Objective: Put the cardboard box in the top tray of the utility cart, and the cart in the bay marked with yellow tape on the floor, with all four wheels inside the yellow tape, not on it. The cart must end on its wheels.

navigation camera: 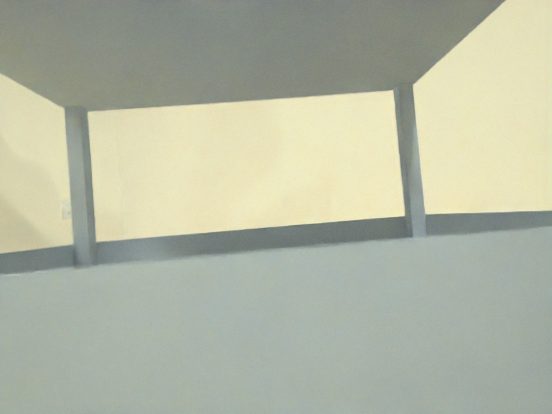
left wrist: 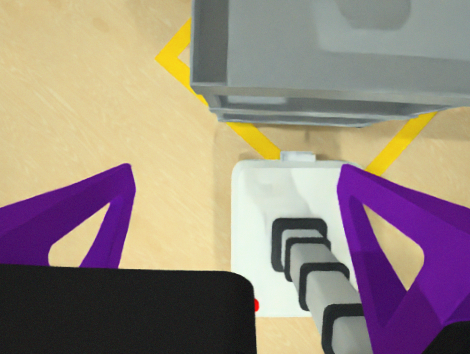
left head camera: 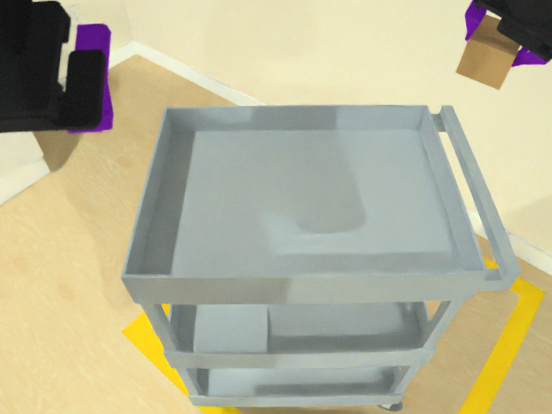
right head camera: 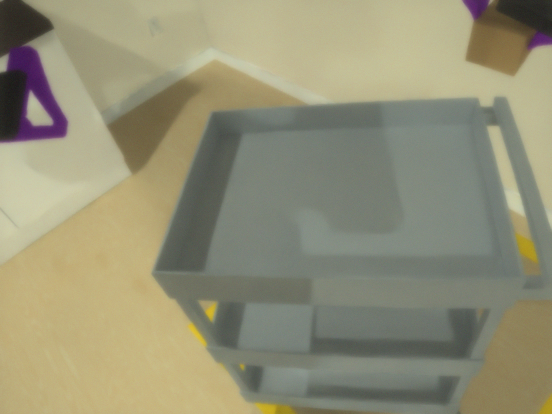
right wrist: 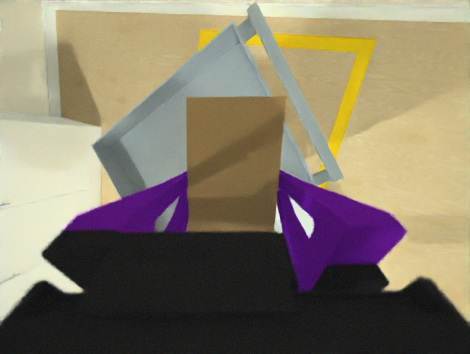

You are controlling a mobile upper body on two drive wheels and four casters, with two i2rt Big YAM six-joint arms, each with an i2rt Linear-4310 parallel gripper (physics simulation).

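Note:
The grey utility cart [left head camera: 300, 290] [right head camera: 350, 292] [left wrist: 320, 92] [navigation camera: 300, 320] stands upright and close in front, its handle at the right in the left head camera. Its top tray holds no box. The yellow tape [left head camera: 505, 350] [left wrist: 400, 142] [right wrist: 350, 95] shows around its base, and the cart stands skewed to it. One wheel [left head camera: 391, 406] shows; the others are hidden. My right gripper [right wrist: 234, 177] is shut on the cardboard box [left head camera: 487, 55] [right head camera: 500, 42] [right wrist: 235, 150], up beyond the tray's far right corner in the head views. My left gripper [left wrist: 236, 176] is open and empty, left of the cart.
A white cabinet [right head camera: 65, 165] [right wrist: 50, 160] stands at the left. Pale walls with a white baseboard [left head camera: 200, 82] [right head camera: 265, 75] meet in a corner behind the cart. My white base [left wrist: 260, 200] is close to the cart's near side and the tape in the left wrist view.

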